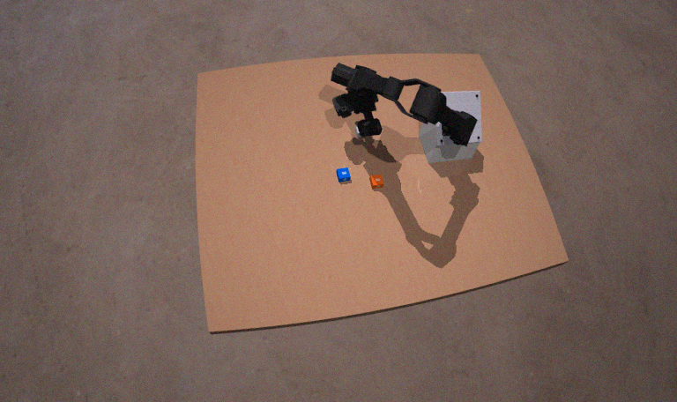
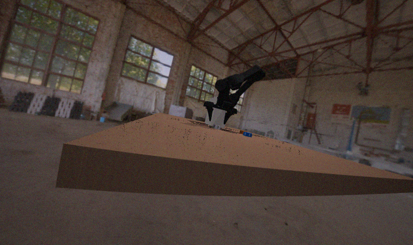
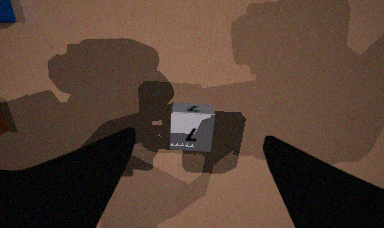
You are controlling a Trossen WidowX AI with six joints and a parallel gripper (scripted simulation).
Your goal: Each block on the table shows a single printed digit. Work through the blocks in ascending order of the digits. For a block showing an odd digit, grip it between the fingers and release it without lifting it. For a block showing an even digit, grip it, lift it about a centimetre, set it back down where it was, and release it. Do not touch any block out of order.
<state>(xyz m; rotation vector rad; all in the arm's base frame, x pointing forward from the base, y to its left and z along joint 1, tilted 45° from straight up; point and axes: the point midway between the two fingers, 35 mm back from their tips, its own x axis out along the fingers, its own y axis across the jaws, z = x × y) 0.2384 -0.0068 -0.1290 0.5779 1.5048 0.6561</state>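
My gripper tip is now 10 mm past the white block, 10 mm to the right of it and 20 mm above it. Also, from my gripper tip: blue block (80 mm ahead, 150 mm to the left, 20 mm below); then orange block (20 mm behind, 190 mm to the left, 20 mm below).
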